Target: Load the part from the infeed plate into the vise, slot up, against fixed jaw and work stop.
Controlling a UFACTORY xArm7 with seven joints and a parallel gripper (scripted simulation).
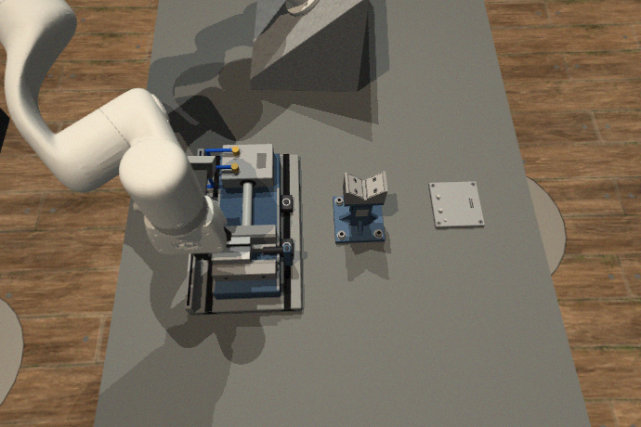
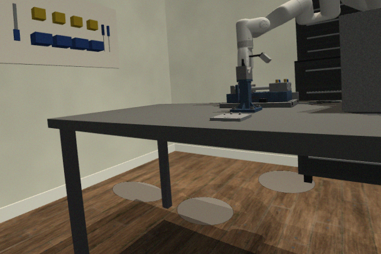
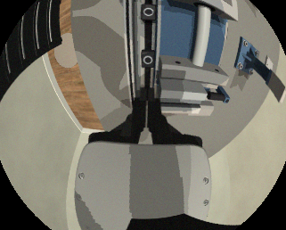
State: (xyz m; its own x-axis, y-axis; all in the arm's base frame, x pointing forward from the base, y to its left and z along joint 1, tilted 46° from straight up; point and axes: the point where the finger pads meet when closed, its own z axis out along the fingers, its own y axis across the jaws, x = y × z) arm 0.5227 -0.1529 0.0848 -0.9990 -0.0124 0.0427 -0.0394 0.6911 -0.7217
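Now: the part 5 cm to the left of my hand and 2 cm below it. From my hand the other things lie so: moving jaw (4 cm behind, 6 cm to the left, 4 cm below); fixed jaw (3 cm ahead, 7 cm to the left, 4 cm below); work stop (1 cm behind, 11 cm to the left, 3 cm below).
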